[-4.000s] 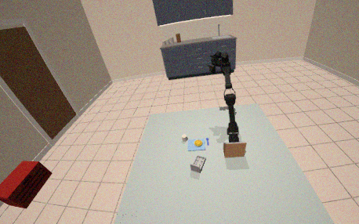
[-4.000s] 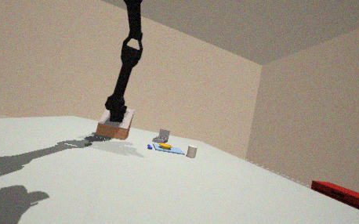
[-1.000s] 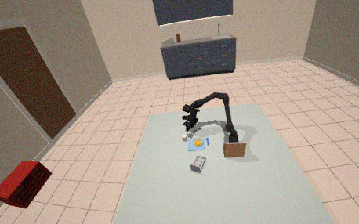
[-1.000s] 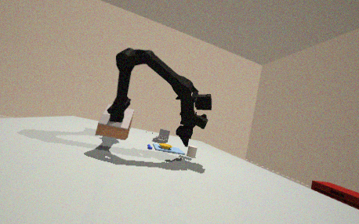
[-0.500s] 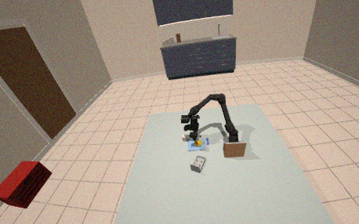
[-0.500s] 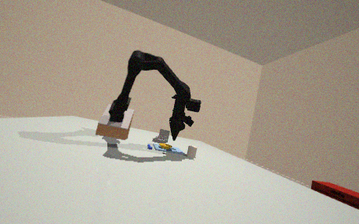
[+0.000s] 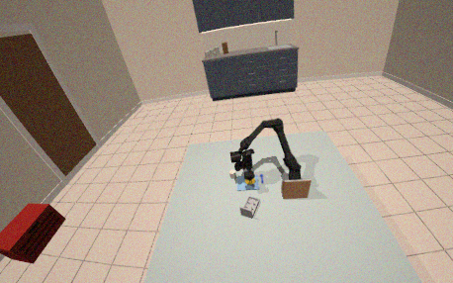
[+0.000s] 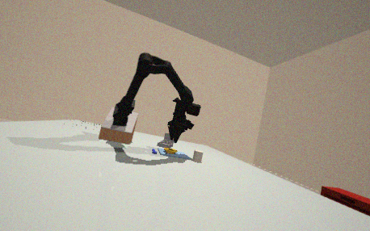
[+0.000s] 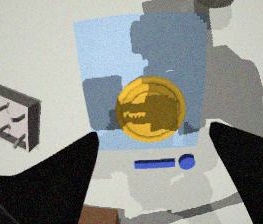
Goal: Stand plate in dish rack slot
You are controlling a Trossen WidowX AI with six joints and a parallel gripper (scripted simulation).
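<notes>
Now: the yellow plate 5 cm below my gripper tip. The rest, counted from my gripper tip: light blue mat 2 cm ahead, 6 cm below; then beige cup 12 cm ahead, 8 cm to the right, 4 cm below; then blue spoon 9 cm behind, 2 cm to the right, 6 cm below.
</notes>
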